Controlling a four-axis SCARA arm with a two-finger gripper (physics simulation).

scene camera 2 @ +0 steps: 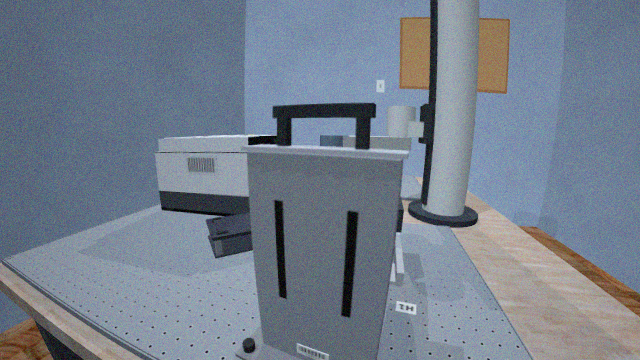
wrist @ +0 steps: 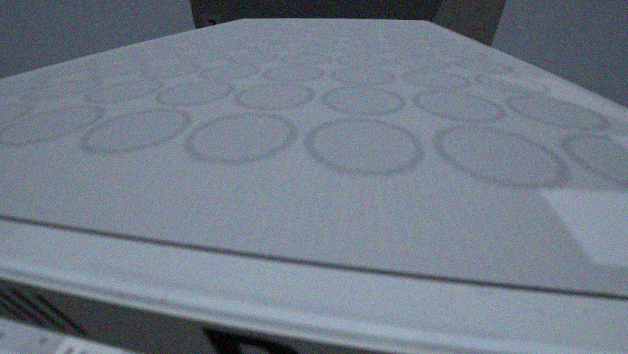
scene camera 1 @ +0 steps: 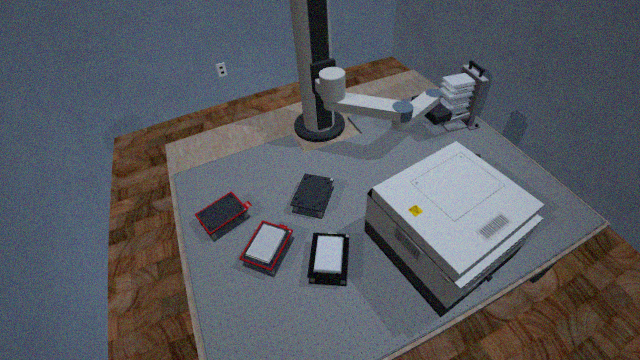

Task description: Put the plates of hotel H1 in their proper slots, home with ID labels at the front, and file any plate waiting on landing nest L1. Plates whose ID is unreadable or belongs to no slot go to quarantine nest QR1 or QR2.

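Frame: origin at the arm's base, x back, y right, z up, level; millimetres.
Seen in the pictures: gripper, fingertip midpoint: (scene camera 1: 456, 105); arm's base at its link origin: (scene camera 2: 441, 214) (scene camera 1: 319, 126).
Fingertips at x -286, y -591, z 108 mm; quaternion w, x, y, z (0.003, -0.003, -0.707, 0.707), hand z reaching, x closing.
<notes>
Pixels of each thing's middle, then the offset from my fingertips to it. "spot": a spot on its surface instead.
- Hotel H1 at the middle of its body: (scene camera 2: 332, 241) (scene camera 1: 461, 95) dy -17, dx +1, dz +50 mm
- black nest at a spot on its surface: (scene camera 1: 327, 280) spot: dy +898, dx -474, dz -90 mm
- dark raised nest at the middle of its body: (scene camera 1: 312, 194) dy +805, dx -143, dz -65 mm
- large white instrument at the middle of its body: (scene camera 1: 447, 221) (scene camera 2: 229, 168) dy +494, dx -518, dz +31 mm
- black handle at a spot on its surface: (scene camera 2: 325, 110) spot: dy -62, dx +1, dz +190 mm
Hotel H1 (scene camera 1: 478, 102) (scene camera 2: 325, 240) stands at the table's far right corner, its back towards scene camera 2. Several white plates (scene camera 1: 457, 90) are stacked in it. My gripper (scene camera 1: 454, 116) is low at the hotel's front, open and empty; its fingers are hardly visible. In the wrist view a plate (wrist: 300, 200) with round wells fills the picture; its front label is cut off at the bottom, so the ID is unreadable. One white plate (scene camera 1: 266, 243) lies on a red-rimmed nest (scene camera 1: 243, 258), another white plate (scene camera 1: 329, 254) on a black nest (scene camera 1: 327, 280). The nests' names are unreadable.
Another red-rimmed nest (scene camera 1: 222, 215) and a dark raised nest (scene camera 1: 312, 192) hold no plate. A large white instrument (scene camera 1: 450, 200) (scene camera 2: 202, 175) stands at the right of the table. The arm's column (scene camera 1: 310, 65) (scene camera 2: 450, 110) rises at the back edge. The hotel carries a black handle (scene camera 2: 325, 110).
</notes>
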